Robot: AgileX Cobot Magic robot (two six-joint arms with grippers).
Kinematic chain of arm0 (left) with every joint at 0, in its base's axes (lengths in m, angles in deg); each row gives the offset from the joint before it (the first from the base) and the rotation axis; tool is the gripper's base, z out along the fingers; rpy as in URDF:
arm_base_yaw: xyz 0 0 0.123 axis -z
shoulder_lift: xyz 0 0 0 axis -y
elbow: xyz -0.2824 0 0.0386 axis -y
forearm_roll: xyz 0.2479 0 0.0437 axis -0.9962 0 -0.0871
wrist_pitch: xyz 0 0 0 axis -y
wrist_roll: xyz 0.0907 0 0.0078 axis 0.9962 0 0.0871
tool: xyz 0 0 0 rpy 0 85 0
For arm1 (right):
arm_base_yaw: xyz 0 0 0.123 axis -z
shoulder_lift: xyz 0 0 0 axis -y
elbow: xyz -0.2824 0 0.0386 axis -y
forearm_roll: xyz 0.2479 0 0.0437 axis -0.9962 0 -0.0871
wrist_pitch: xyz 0 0 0 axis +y
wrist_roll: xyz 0.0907 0 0.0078 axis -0.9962 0 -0.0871
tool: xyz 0 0 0 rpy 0 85 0
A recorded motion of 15 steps. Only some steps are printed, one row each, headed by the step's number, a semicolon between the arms.
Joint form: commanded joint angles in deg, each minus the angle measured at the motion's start. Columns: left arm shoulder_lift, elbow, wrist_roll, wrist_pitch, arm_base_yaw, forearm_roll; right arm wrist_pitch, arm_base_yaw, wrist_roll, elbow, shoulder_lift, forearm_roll.
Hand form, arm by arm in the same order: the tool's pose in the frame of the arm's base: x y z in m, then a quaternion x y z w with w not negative. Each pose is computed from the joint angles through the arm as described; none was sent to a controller.
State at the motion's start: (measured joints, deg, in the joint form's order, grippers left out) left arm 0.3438 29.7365 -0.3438 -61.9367 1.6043 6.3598; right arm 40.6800 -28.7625 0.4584 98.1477 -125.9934 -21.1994
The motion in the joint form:
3: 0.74 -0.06 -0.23 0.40 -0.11 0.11; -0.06 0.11 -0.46 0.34 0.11 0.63
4: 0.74 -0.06 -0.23 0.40 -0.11 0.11; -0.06 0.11 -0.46 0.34 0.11 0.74
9: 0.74 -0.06 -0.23 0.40 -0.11 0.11; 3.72 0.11 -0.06 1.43 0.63 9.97
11: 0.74 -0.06 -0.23 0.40 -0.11 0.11; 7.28 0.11 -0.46 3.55 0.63 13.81
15: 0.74 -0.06 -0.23 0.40 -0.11 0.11; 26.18 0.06 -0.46 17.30 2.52 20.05
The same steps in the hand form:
3: -0.0110 -0.0087 0.2813 0.01038 0.84561 -0.06588 0.52962; 0.4109 0.2483 0.1762 -0.13532 0.95293 0.19695 0.18663
4: -0.0110 -0.0087 0.2813 0.01038 0.84561 -0.06588 0.52962; 0.4109 0.2482 0.1762 -0.13590 0.95295 0.19622 0.18686
9: -0.0110 -0.0087 0.2813 0.01038 0.84561 -0.06588 0.52962; 0.4115 0.2390 0.1809 -0.19192 0.95433 0.13158 0.18738
11: -0.0110 -0.0087 0.2813 0.01038 0.84561 -0.06588 0.52962; 0.4133 0.2357 0.1884 -0.21024 0.95490 0.10390 0.18210
15: -0.0110 -0.0087 0.2813 0.01038 0.84561 -0.06588 0.52962; 0.4121 0.2275 0.2604 -0.24183 0.95443 0.05275 0.16675

